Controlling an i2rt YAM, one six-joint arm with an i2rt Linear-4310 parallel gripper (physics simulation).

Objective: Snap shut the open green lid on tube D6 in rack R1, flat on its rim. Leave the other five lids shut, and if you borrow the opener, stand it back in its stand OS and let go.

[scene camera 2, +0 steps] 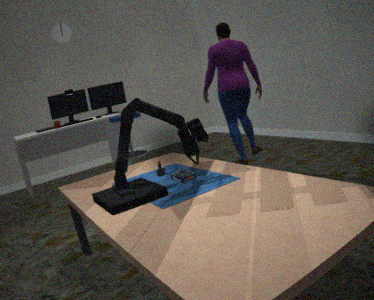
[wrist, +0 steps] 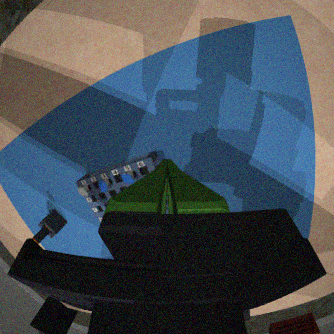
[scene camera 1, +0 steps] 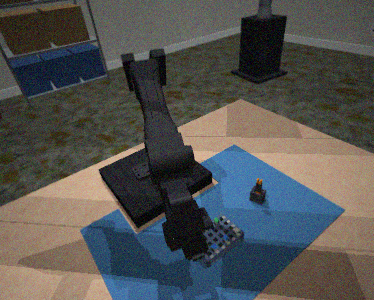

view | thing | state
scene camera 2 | blue mat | -
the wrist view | my gripper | -
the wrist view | blue mat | -
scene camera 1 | blue mat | -
